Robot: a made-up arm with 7 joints.
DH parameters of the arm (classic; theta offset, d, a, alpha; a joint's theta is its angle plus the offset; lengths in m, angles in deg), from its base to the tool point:
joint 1: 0 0.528 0 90
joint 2: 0 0.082 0 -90
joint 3: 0 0.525 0.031 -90
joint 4: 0 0.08 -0.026 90
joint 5: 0 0.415 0 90
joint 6: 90 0.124 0.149 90
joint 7: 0 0.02 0 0
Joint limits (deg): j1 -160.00..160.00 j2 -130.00..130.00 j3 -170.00..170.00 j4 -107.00..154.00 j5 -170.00..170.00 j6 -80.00..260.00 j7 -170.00..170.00
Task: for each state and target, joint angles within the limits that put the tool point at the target. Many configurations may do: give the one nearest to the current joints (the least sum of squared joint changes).
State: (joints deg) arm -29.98 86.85 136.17 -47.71 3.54 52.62 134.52
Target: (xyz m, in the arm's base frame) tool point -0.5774 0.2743 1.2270
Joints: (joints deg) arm -46.48 65.32 151.32 -43.12 7.16 49.69 134.52
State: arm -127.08 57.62 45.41 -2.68 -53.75 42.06 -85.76
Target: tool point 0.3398 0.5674 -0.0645
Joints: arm -137.09 99.46 25.22 -48.03 -57.96 57.78 -85.76
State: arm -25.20 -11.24 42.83 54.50 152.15 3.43 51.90
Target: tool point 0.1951 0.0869 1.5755
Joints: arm -36.60 6.11 17.23 23.96 151.55 5.17 51.90
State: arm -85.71 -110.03 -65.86 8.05 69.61 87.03 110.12
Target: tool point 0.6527 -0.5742 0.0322
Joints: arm -35.52 -125.77 -71.29 -10.30 64.64 76.42 110.12
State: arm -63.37 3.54 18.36 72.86 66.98 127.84 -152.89
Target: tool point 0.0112 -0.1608 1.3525
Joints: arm -61.30 13.64 21.49 50.85 55.54 112.80 -152.89
